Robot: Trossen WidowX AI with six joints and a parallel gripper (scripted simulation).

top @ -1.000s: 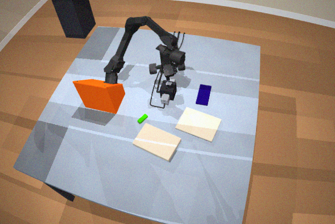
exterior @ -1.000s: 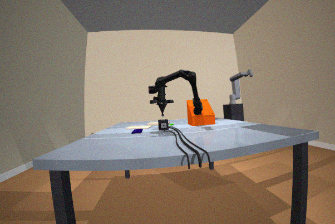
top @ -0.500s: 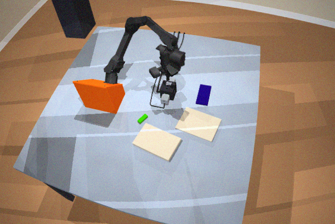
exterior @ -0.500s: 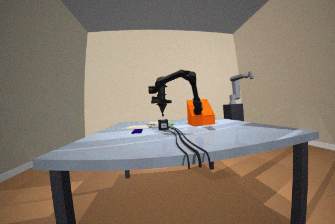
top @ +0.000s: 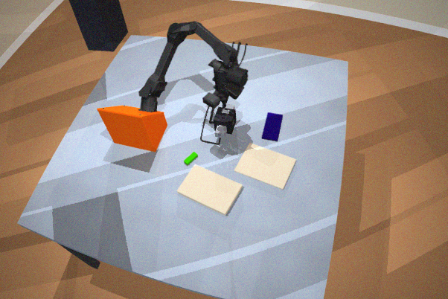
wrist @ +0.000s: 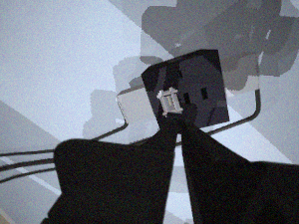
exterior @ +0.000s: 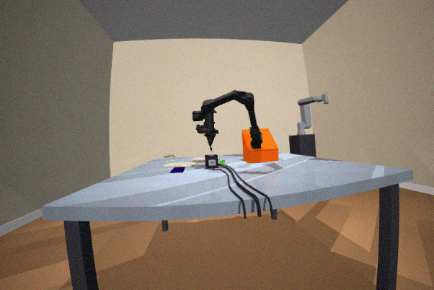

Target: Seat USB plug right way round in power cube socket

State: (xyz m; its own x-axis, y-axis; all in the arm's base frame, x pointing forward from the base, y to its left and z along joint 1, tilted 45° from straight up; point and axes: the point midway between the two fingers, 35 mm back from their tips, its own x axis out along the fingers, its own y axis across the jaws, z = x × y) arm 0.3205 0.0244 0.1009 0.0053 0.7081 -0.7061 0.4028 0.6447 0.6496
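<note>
Now: the USB plug 20 mm below my gripper tip. Also, from my gripper tip: green block 100 mm behind, 210 mm to the right, 130 mm below; dark blue block 200 mm ahead, 30 mm to the left, 130 mm below.
</note>
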